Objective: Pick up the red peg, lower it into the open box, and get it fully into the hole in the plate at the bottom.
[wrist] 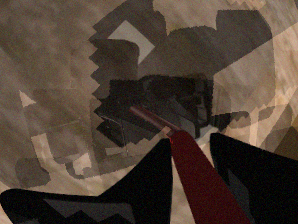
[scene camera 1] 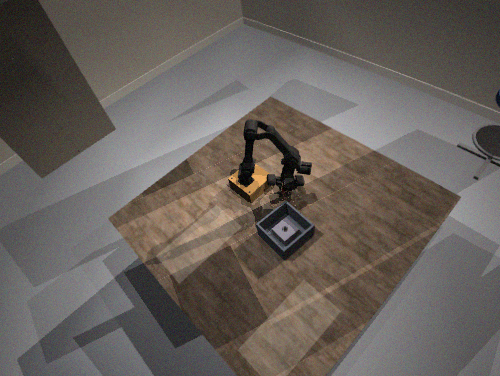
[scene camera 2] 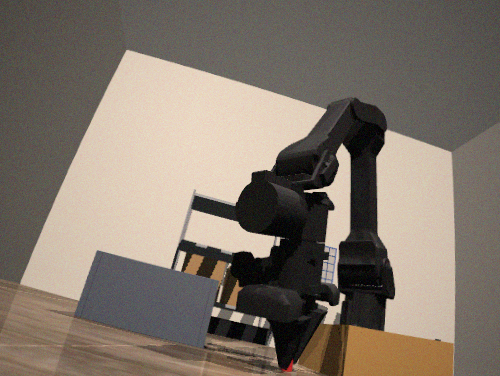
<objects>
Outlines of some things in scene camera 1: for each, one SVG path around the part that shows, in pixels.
A grey box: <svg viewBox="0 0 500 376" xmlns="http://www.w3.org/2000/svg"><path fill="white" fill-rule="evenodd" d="M284 201L256 224L258 235L286 261L314 237L315 225L290 203ZM285 217L299 229L299 235L286 246L272 234L272 228Z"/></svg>
</objects>
